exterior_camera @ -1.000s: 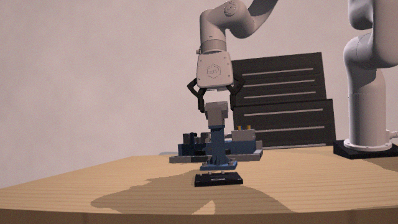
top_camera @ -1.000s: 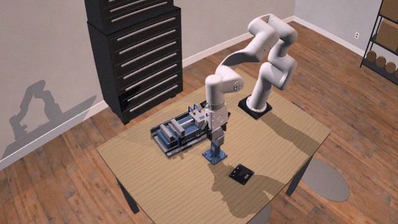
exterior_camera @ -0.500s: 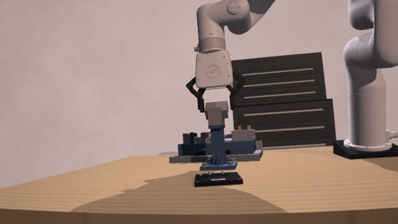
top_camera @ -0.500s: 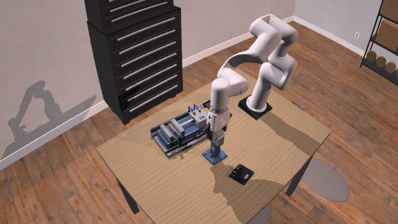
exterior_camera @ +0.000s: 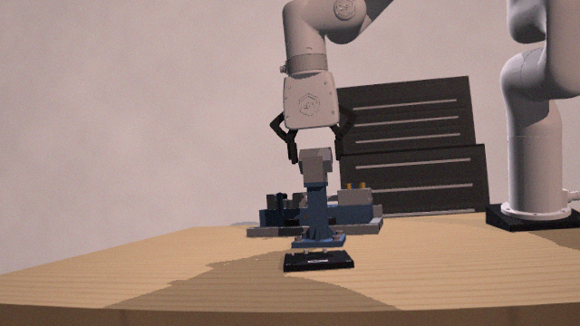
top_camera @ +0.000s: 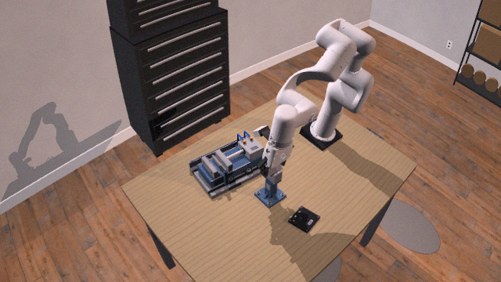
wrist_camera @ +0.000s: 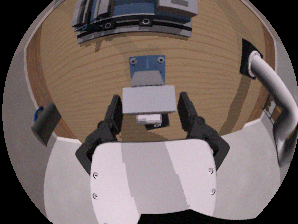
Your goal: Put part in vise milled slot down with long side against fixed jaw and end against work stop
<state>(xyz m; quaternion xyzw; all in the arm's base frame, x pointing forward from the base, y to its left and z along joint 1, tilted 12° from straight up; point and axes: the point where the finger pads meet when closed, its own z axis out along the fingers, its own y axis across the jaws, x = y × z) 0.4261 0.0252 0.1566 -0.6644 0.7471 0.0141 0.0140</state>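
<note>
My hand is 10 mm to the left of the part and 10 mm above it. The rest, counted from my hand: air cylinder 190 mm to the right, 90 mm below, 80 mm behind; then white cylinder rod 200 mm to the right, 90 mm below, 10 mm behind.
</note>
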